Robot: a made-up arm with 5 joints.
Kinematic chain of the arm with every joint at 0, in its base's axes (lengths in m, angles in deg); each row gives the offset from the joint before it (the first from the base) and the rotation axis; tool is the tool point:
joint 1: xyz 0 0 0.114 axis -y
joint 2: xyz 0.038 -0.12 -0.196 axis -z
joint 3: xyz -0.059 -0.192 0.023 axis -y
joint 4: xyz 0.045 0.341 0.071 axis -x
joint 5: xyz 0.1 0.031 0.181 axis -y
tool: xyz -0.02 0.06 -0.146
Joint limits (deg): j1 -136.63..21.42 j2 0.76..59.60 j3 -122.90..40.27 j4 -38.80..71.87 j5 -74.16..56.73
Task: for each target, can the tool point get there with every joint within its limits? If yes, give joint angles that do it. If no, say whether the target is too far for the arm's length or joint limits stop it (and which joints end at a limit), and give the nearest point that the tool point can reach.
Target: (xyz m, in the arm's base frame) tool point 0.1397 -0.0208 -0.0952
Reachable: yes | joints -62.89 49.80 24.25 -15.26 26.56
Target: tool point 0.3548 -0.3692 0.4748
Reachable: no: joint limits stop it (at a limit: joint 1, joint 2, joint 5) | nearest point 0.2667 -0.1925 0.2427 | short by 0.305 m
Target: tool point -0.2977 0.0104 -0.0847
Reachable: yes | joints -101.02 45.74 -56.65 32.32 2.37
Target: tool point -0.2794 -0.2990 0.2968
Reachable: no: joint limits stop it (at a limit: joint 1, joint 2, joint 3, joint 4, joint 5) | nearest point -0.3718 -0.1923 0.1888 | short by 0.178 m
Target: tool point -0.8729 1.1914 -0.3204
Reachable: no: too far | nearest point -0.3784 0.1905 -0.0743 | short by 1.143 m
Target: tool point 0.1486 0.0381 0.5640
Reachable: no: joint limits stop it (at a limit: joint 1, joint 3, joint 5) | nearest point 0.1565 -0.0120 0.3142 | short by 0.255 m
